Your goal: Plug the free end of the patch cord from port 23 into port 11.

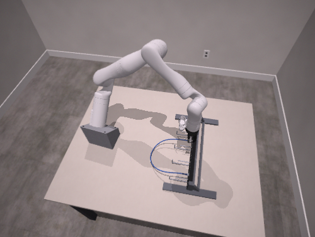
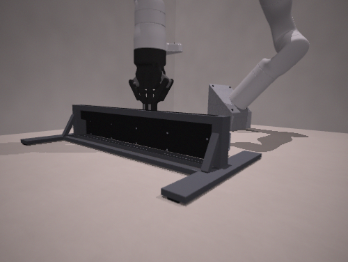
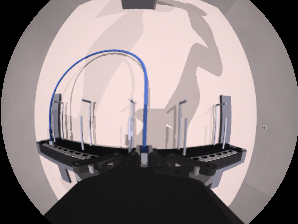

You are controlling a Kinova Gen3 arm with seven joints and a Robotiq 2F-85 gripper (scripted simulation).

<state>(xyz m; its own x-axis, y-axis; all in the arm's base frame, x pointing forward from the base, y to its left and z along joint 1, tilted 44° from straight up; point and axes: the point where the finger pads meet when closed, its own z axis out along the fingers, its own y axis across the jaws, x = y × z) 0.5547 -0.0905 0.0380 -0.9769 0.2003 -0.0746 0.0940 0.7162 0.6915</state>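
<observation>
Right now the plug is 1 cm ahead of my hand and 1 cm below it.
</observation>
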